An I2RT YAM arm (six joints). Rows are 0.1 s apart.
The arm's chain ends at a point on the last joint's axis. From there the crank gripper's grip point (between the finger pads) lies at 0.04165 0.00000 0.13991 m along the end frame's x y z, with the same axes.
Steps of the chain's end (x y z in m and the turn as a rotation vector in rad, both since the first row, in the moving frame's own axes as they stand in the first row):
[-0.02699, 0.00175, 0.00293, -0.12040, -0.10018, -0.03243]
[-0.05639, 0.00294, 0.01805, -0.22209, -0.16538, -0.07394]
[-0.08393, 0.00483, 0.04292, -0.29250, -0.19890, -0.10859]
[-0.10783, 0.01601, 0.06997, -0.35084, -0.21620, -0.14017]
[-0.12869, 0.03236, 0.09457, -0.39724, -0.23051, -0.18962]
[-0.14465, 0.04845, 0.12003, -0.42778, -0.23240, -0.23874]
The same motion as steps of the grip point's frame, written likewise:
[-0.04090, 0.01766, 0.00545, -0.12040, -0.10018, -0.03243]
[-0.07875, 0.03216, 0.01986, -0.22209, -0.16538, -0.07394]
[-0.10999, 0.04310, 0.04302, -0.29250, -0.19890, -0.10859]
[-0.13511, 0.06155, 0.06801, -0.35084, -0.21620, -0.14017]
[-0.15629, 0.08297, 0.09086, -0.39724, -0.23051, -0.18962]
[-0.17088, 0.10175, 0.11514, -0.42778, -0.23240, -0.23874]

